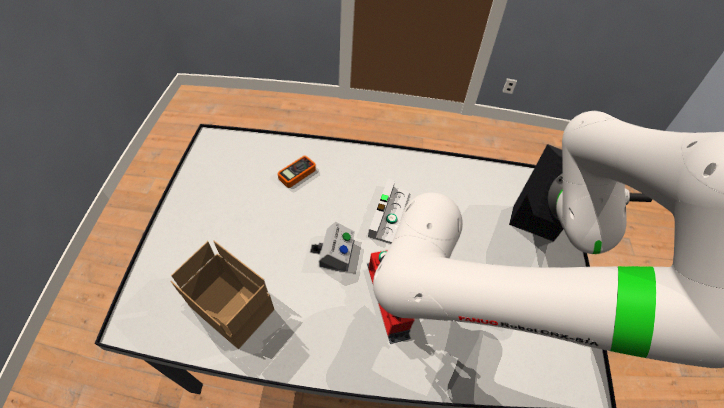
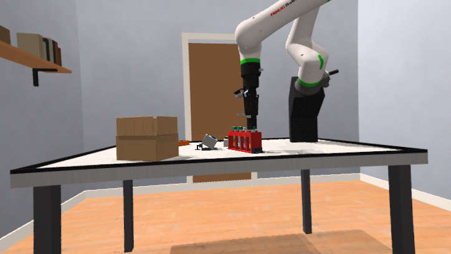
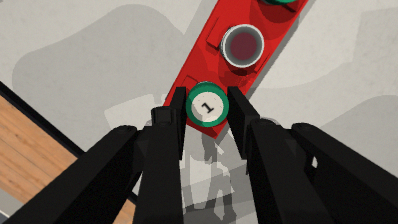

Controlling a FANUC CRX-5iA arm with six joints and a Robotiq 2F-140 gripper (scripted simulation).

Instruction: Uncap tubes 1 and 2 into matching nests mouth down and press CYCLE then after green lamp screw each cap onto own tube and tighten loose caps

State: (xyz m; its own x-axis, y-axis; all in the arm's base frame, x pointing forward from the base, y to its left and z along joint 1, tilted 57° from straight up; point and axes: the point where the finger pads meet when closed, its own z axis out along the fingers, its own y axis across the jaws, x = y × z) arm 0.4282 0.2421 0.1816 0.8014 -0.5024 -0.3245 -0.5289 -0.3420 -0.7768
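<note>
Right now my hand is 3 cm above the cap 1. Round my hand: blue key (19 cm ahead, 16 cm to the right, 8 cm below); then cap 3 (5 cm ahead, 9 cm to the right, 3 cm below); then cap 4 (7 cm ahead, 14 cm to the right, 3 cm below).
</note>
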